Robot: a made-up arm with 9 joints.
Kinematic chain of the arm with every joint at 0, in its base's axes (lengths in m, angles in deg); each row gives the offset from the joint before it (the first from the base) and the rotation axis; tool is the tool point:
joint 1: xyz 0 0 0.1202 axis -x
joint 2: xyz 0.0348 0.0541 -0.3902 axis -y
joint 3: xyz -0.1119 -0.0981 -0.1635 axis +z
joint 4: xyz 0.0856 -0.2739 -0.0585 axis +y
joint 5: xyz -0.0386 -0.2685 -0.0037 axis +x
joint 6: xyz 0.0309 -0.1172 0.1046 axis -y
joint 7: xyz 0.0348 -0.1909 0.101 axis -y
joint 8: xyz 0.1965 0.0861 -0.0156 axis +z
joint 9: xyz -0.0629 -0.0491 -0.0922 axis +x
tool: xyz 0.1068 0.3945 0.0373
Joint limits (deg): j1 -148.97..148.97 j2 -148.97..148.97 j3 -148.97..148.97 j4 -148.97..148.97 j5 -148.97..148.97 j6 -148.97..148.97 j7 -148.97..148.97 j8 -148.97..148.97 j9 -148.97..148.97
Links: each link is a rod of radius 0.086 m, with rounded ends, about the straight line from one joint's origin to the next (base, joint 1, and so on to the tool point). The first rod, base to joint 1, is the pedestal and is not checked.
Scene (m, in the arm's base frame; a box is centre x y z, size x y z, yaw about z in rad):
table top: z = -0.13
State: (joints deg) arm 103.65 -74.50 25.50 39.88 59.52 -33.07 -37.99 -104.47 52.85
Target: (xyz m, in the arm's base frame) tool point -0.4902 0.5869 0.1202
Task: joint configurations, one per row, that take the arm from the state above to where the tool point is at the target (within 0.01 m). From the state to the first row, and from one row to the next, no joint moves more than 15 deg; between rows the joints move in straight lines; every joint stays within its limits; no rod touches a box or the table.
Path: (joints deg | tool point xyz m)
1: 114.98 -81.86 12.57 46.04 58.01 -34.79 -38.41 -108.18 47.92 | -0.6736 -0.3003 0.9435
2: 126.31 -89.21 -0.36 52.20 56.50 -36.51 -38.84 -111.89 42.99 | -0.7012 0.1461 0.8161
3: 137.64 -96.57 -13.29 58.36 54.99 -38.23 -39.26 -115.59 38.05 | -0.6375 0.4668 0.5092
4: 148.97 -103.93 -26.22 64.52 53.48 -39.95 -39.68 -119.30 33.12 | -0.4902 0.5869 0.1202

